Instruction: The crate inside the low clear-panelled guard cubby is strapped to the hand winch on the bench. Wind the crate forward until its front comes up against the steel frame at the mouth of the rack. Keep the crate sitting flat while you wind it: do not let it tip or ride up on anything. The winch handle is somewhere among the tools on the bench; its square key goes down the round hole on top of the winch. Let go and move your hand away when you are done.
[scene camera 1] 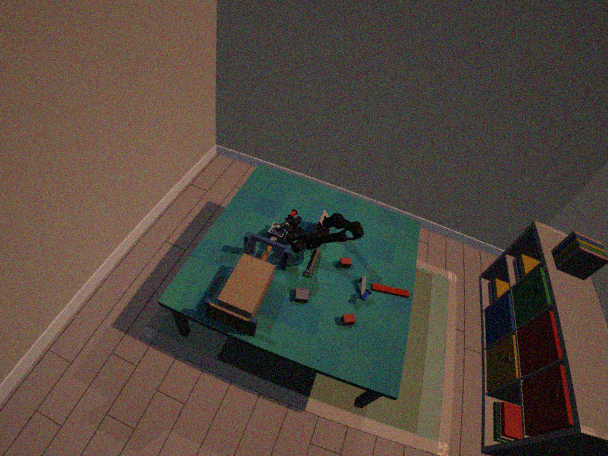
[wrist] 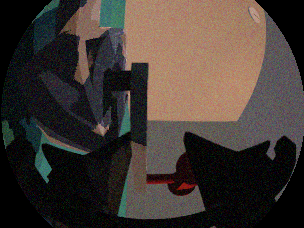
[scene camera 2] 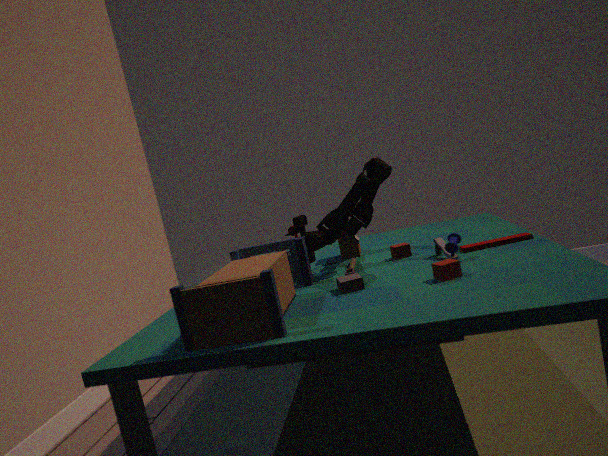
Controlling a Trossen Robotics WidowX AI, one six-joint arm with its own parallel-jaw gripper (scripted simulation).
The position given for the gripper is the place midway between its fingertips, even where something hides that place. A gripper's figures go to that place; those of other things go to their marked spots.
Labels:
The gripper (wrist: 159, 136): 0.10 m from the lens. A winch (wrist: 65, 85): 0.06 m from the lens.

